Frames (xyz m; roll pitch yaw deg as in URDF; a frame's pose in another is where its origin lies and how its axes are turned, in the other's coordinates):
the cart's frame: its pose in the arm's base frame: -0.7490 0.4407 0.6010 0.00 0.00 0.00
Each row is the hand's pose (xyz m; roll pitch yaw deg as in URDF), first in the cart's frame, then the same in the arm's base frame.
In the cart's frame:
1: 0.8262 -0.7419 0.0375 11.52 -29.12 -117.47
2: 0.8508 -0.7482 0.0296 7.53 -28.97 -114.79
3: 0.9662 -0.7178 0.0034 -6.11 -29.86 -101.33
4: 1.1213 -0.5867 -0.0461 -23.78 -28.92 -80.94
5: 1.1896 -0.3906 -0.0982 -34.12 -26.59 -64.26
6: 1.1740 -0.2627 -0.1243 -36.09 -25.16 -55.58
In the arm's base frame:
1: 0.0772 -0.3012 0.6385 11.52 -29.12 -117.47
2: 0.1018 -0.3075 0.6306 7.53 -28.97 -114.79
3: 0.2172 -0.2771 0.6044 -6.11 -29.86 -101.33
4: 0.3723 -0.1460 0.5549 -23.78 -28.92 -80.94
5: 0.4406 0.0501 0.5028 -34.12 -26.59 -64.26
6: 0.4250 0.1780 0.4767 -36.09 -25.16 -55.58

